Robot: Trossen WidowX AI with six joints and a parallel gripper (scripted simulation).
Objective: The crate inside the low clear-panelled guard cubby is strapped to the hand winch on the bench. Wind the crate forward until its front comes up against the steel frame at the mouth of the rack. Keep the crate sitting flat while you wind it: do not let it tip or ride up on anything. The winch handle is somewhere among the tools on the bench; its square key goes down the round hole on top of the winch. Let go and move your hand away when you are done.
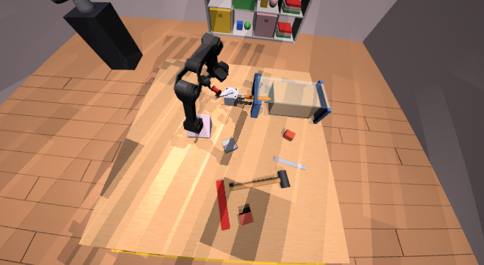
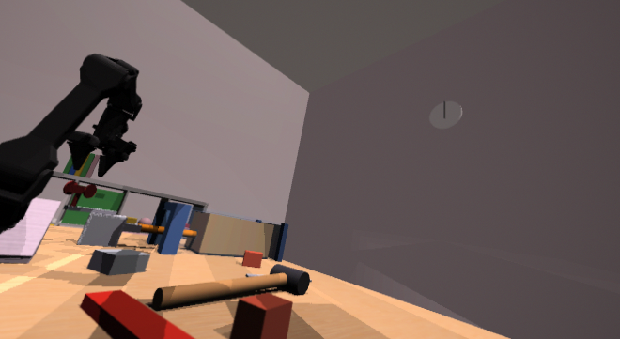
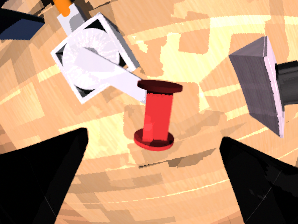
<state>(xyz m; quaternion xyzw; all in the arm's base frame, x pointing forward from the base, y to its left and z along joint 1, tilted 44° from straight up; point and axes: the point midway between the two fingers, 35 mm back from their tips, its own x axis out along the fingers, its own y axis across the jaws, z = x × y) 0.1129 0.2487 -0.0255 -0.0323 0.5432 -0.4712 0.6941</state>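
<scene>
Right now the red grip is 60 mm below my gripper tip. Also, from my gripper tip: blue steel frame (250 mm ahead, 30 mm to the left, 90 mm below); winch (70 mm ahead, 30 mm to the left, 170 mm below); winch handle (30 mm ahead, 10 mm to the left, 90 mm below).
</scene>
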